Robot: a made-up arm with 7 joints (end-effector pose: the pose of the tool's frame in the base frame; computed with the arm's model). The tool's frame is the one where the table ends. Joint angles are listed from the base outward.
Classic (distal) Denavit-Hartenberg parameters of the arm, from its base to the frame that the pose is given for. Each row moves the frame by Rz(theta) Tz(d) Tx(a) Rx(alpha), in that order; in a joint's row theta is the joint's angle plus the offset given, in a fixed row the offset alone. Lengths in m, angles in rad.
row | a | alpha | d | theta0
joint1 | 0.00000 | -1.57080 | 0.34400 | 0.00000
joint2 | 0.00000 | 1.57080 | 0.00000 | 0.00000
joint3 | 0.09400 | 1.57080 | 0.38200 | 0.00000
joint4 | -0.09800 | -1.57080 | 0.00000 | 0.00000
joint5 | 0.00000 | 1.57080 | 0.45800 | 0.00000
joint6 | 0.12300 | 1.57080 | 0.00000 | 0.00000
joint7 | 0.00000 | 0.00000 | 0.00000 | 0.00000
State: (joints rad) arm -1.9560 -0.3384 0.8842 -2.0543 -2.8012 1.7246 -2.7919
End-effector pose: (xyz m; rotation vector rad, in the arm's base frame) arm 0.3454 -0.4851 0.6512 0.3107 -0.4208 2.2771
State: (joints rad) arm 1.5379 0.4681 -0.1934 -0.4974 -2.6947 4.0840 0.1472
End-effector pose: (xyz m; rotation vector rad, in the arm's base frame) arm 0.0323 0.5330 0.8727 -1.2778 1.7258 1.4041
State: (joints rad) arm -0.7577 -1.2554 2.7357 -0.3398 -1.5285 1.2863 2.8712
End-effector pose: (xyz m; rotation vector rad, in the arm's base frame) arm -0.6237 0.7397 0.4836 -1.1622 0.6515 -1.1701
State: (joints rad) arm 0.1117 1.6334 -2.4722 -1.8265 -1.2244 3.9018 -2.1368
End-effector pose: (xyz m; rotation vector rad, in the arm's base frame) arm 0.4699 -0.3179 0.6479 0.3739 -1.9406 2.3973
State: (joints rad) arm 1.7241 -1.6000 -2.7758 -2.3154 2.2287 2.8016 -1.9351
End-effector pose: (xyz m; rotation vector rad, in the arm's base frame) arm 0.0923 -0.0360 -0.1381 -1.5062 1.7513 0.1999
